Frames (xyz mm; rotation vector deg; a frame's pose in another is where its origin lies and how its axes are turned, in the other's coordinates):
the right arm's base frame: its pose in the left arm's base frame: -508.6 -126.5 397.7 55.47 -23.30 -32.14
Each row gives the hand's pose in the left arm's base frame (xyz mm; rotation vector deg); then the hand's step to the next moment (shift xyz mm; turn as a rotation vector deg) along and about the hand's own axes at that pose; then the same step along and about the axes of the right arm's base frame.
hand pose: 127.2 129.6 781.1 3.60 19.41 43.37
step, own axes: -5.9 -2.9 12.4 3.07 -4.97 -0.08
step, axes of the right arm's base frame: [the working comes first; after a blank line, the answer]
step, axes of the left arm's base frame: 1.9 -5.3 12.8 5.34 -1.53 -1.81

5.8 9.1 9.0 5.00 -0.82 -2.91
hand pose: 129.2 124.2 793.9 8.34 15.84 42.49
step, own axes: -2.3 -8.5 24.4 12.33 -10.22 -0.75
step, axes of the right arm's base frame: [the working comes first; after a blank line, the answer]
step, axes of the left arm's base frame: 11.2 -8.6 21.8 15.04 0.99 -5.46

15.7 17.8 10.5 10.81 -0.28 -11.83
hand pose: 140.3 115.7 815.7 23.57 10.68 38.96
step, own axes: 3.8 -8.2 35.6 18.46 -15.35 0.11
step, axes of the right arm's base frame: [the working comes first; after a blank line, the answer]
step, axes of the left arm's base frame: 18.2 -14.2 28.5 22.91 1.07 -7.09

25.2 22.9 13.7 16.84 0.43 -17.11
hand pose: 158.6 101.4 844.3 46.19 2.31 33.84
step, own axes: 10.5 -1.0 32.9 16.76 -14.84 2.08
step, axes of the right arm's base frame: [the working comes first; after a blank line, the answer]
step, axes of the left arm's base frame: 17.6 -17.1 24.3 21.74 -0.84 -5.67

26.2 17.8 13.8 17.19 0.49 -14.48
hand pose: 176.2 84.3 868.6 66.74 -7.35 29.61
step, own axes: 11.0 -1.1 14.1 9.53 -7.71 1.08
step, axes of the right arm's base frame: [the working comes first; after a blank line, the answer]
step, axes of the left arm's base frame: 12.5 -9.5 8.7 12.02 -0.17 -2.65

16.3 6.5 3.7 9.36 0.81 -7.95
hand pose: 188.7 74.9 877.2 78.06 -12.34 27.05
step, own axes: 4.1 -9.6 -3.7 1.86 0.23 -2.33
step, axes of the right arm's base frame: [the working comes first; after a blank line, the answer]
step, axes of the left arm's base frame: 7.5 3.1 -7.6 1.27 2.66 0.50

3.4 -3.1 -10.1 -0.60 1.94 -2.19
